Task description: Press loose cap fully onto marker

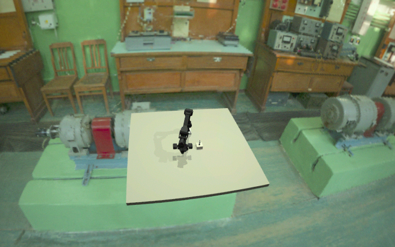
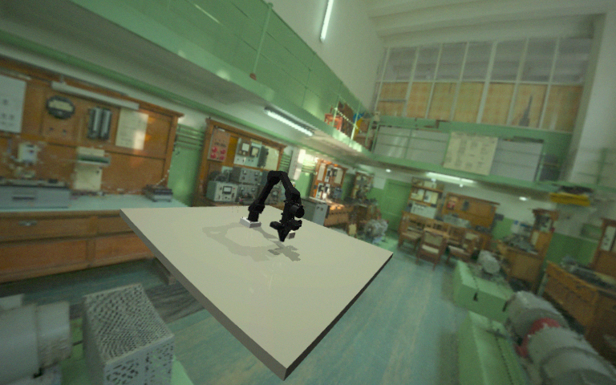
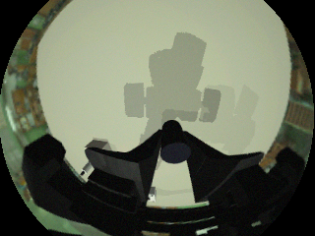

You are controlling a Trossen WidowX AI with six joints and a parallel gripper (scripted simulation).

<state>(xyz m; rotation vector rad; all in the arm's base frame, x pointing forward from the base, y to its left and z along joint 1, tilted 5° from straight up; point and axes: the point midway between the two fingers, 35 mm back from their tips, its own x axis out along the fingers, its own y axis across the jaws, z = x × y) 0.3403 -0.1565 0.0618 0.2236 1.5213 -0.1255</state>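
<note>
Now: gripper tip 210 mm to the right of the holder block, 70 mm past it and 30 mm above it. Round my gripper tip: marker cap 10 mm above.
</note>
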